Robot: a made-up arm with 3 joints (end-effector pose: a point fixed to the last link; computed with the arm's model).
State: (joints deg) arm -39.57 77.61 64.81
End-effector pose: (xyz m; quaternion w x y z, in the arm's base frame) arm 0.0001 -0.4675 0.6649 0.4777 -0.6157 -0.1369 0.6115
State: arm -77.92 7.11 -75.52
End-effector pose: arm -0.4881 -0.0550 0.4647 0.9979 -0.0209 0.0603 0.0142
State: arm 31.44 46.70 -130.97
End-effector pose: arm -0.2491 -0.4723 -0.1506 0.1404 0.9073 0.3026 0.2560
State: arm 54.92 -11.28 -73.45
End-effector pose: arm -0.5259 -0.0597 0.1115 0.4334 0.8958 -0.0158 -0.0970
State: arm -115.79 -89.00 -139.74
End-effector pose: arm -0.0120 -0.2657 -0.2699 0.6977 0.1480 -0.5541 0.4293
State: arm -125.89 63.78 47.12
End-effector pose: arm -0.1236 0.4391 0.6513 0.0518 -0.8475 0.3352 0.4083
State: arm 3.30 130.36 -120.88
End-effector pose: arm 0.5608 -0.4554 0.1233 0.1965 0.3709 0.7763 0.4703
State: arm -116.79 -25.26 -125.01
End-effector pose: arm -0.4980 -0.0717 0.1231 0.9733 0.0699 -0.1876 0.1123
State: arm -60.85 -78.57 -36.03
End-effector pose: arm -0.1630 0.2793 -0.2181 0.7559 -0.1663 -0.4738 -0.4201
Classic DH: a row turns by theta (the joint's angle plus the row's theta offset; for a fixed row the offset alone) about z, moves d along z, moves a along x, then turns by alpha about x. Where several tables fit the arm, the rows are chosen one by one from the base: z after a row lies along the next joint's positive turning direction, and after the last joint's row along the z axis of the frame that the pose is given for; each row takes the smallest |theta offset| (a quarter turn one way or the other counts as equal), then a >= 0, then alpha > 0; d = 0 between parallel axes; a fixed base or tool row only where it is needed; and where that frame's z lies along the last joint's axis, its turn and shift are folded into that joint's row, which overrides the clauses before.
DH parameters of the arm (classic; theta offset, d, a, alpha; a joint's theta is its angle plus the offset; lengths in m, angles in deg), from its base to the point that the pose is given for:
base (fixed): 90 0.184 0 90
joint 1: 0 0.089 -0.073 -90
joint 2: 0 0.021 -0.078 -90
joint 3: 0 0.599 -0.031 90
tool (fixed): -90 0.056 0 0

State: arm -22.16 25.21 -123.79
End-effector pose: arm -0.4072 -0.4074 0.3111 0.6166 0.7564 0.2087 0.0639
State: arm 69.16 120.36 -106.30
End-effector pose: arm 0.4979 -0.1649 -0.3178 0.0197 0.4969 0.2763 0.8224
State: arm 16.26 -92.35 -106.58
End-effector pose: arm -0.0092 0.5162 0.3088 0.3313 0.6081 -0.5116 -0.5087
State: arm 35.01 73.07 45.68
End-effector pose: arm -0.0284 -0.5906 -0.1292 0.8000 -0.0747 -0.3854 0.4537
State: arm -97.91 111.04 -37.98
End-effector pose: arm 0.4318 0.1258 0.7550 0.4904 -0.2828 0.7640 0.3095
